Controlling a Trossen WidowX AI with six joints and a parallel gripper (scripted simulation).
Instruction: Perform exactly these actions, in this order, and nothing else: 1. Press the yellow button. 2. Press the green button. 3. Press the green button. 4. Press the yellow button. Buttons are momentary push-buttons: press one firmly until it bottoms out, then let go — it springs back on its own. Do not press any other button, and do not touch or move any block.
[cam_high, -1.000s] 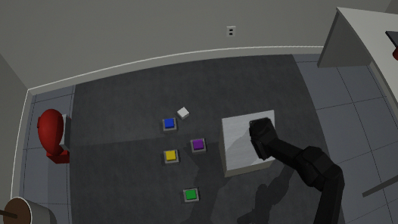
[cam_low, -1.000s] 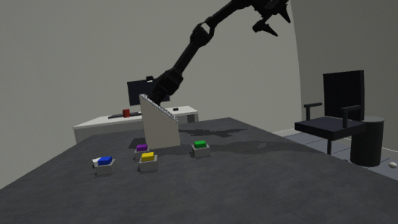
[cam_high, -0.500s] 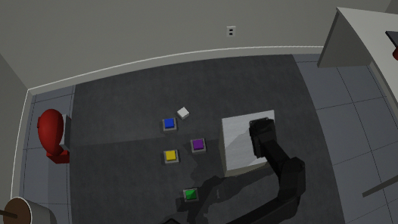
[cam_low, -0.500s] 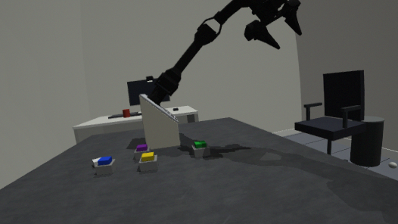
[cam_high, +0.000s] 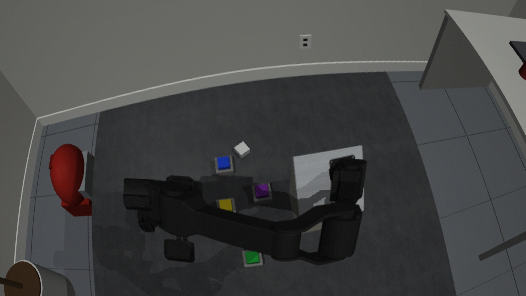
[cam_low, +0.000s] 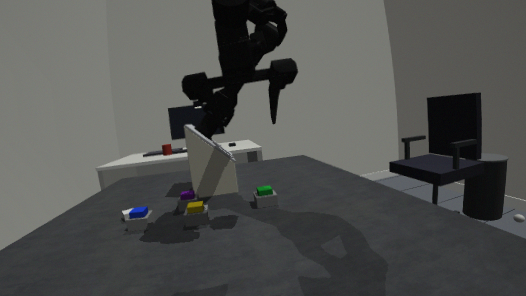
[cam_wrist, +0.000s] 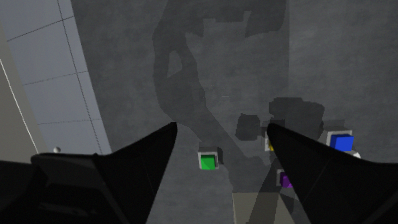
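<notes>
My gripper tip is now 15 cm above the yellow button, 12 cm to the left of it and 10 cm past it. The rest, counted from my gripper tip: blue button (24 cm to the right, 15 cm below, 12 cm behind); then green button (15 cm below, 15 cm behind, 4 cm to the left); then purple button (20 cm behind, 15 cm below, 14 cm to the right).
</notes>
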